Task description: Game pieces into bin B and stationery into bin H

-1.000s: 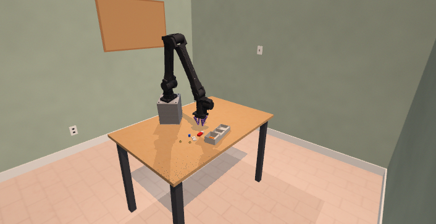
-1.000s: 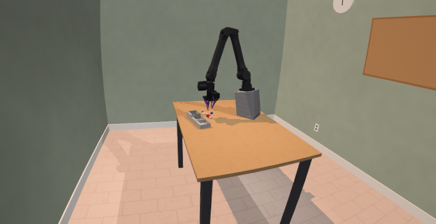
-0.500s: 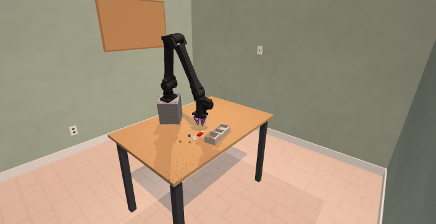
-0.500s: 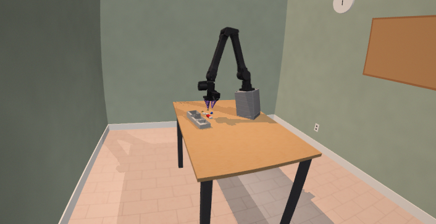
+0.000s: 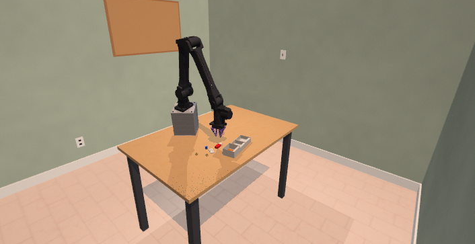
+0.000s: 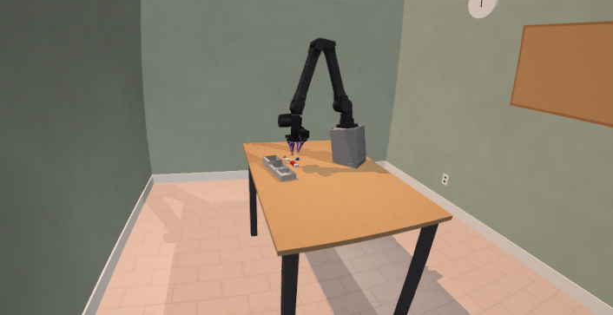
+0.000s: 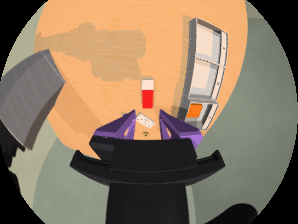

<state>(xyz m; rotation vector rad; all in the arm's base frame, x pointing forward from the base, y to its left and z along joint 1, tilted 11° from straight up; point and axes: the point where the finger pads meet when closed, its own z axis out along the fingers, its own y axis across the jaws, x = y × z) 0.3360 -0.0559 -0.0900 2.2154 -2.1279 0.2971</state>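
Right now my hand is 1 cm to the right of the red piece and 8 cm above it. Also, from my hand: white domino: 8 cm to the right, 8 cm below; then blue piece: 5 cm behind, 7 cm to the right, 8 cm below; then orange block: 12 cm ahead, 3 cm to the right, 7 cm below.
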